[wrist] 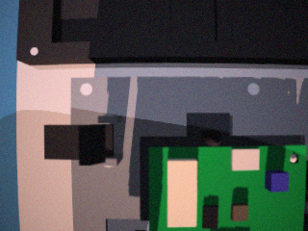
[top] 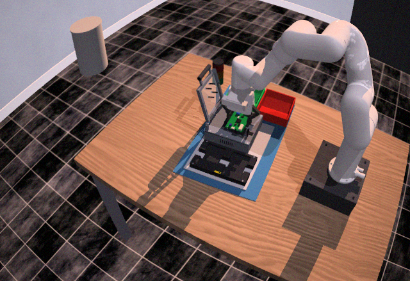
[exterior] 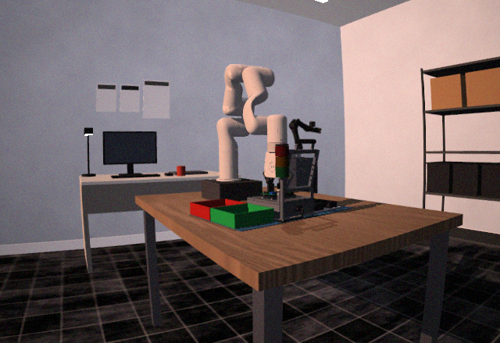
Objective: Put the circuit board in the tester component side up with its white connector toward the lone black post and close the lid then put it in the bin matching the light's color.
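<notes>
Now: the green circuit board right at my hand. From my hand the other things lie so: black block: 7 cm behind, 5 cm to the left, 1 cm above; green bin: 20 cm to the right, 7 cm below, 6 cm ahead; clear lid: 12 cm ahead, 10 cm above, 1 cm to the left.
</notes>
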